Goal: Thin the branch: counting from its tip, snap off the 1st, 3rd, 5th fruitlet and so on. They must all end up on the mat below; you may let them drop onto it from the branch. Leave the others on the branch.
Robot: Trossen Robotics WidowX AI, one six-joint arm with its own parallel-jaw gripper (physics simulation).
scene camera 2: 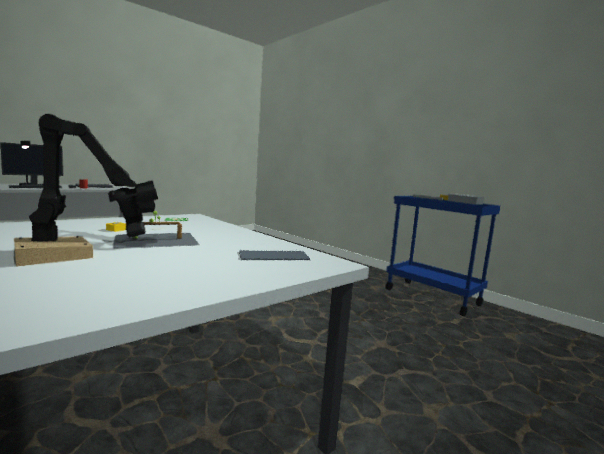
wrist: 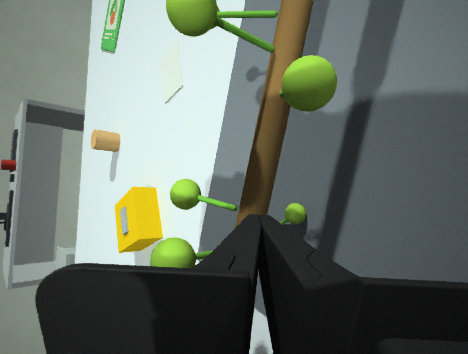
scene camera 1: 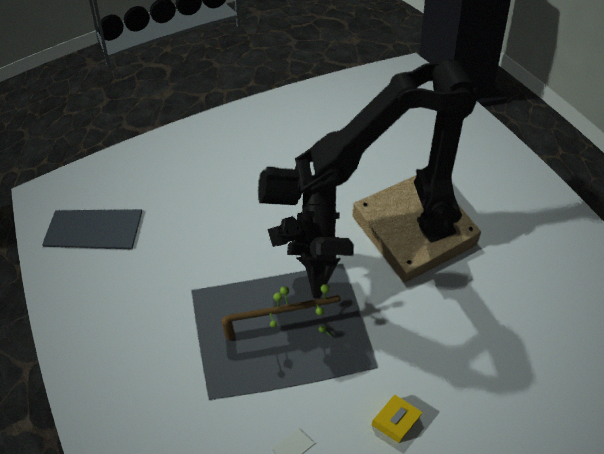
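Pixels of known places: gripper, fingertip midpoint: (scene camera 2: 137,223) (wrist: 257,225) (scene camera 1: 316,298); arm's base, link origin: (scene camera 2: 44,239) (scene camera 1: 436,226).
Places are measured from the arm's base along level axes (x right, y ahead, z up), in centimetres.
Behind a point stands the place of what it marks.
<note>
A brown branch (scene camera 1: 250,314) {x -8.5, y 41.3, z 3.1 cm} (scene camera 2: 162,223) {x -8.1, y 39.0, z 2.5 cm} (wrist: 268,145) {x -8.9, y 32.8, z 3.0 cm} stands over the dark grey mat (scene camera 1: 217,380) {x -15.6, y 50.4, z -4.0 cm} (scene camera 2: 186,239) {x -5.5, y 47.8, z -4.0 cm} (wrist: 425,175) {x -5.5, y 32.5, z -4.0 cm}. My gripper (scene camera 1: 317,296) {x -9.1, y 29.7, z 2.9 cm} (scene camera 2: 134,234) {x -9.1, y 29.7, z 2.9 cm} (wrist: 257,225) {x -9.1, y 29.7, z 2.9 cm} is shut and empty, its tips close to the branch near its tip; contact is unclear. Near the tip, an upright fruitlet (scene camera 1: 324,289) {x -10.2, y 28.8, z 6.6 cm} (wrist: 172,255) {x -9.2, y 28.8, z 6.4 cm} and a sideways fruitlet (scene camera 1: 319,310) {x -12.7, y 30.6, z 4.8 cm} (wrist: 185,194) {x -12.0, y 30.5, z 4.5 cm} are on the branch. A loose fruitlet (scene camera 1: 322,329) {x -12.2, y 29.7, z -2.8 cm} (wrist: 295,213) {x -11.5, y 29.6, z -2.8 cm} is below it, on or just above the mat. Toward the post are three more on the branch: one fruitlet (scene camera 1: 284,290) {x -6.9, y 34.6, z 4.7 cm} (wrist: 309,82) {x -6.1, y 34.3, z 4.7 cm}, a second fruitlet (scene camera 1: 277,297) {x -9.5, y 36.7, z 7.3 cm} and a third fruitlet (scene camera 1: 272,323) {x -12.5, y 38.7, z 4.7 cm}.
A yellow box (scene camera 1: 389,421) {x -34.3, y 26.4, z -1.4 cm} (scene camera 2: 115,227) {x -30.1, y 23.9, z -2.4 cm} (wrist: 145,215) {x -31.1, y 25.8, z -2.5 cm} and a pale card (scene camera 1: 294,442) {x -31.2, y 41.8, z -4.0 cm} (wrist: 172,72) {x -31.4, y 42.1, z -4.0 cm} lie beyond the mat. A wooden peg (wrist: 106,140) {x -46.7, y 34.2, z -2.1 cm} shows in the wrist view. A dark slab (scene camera 1: 92,229) {x 28.2, y 68.9, z -3.6 cm} (scene camera 2: 274,255) {x 30.4, y 68.7, z -3.6 cm} lies apart. The arm stands on a wooden base (scene camera 1: 395,220) {x 4.5, y 7.4, z -0.2 cm} (scene camera 2: 52,251) {x 13.4, y 2.8, z -0.8 cm}.
</note>
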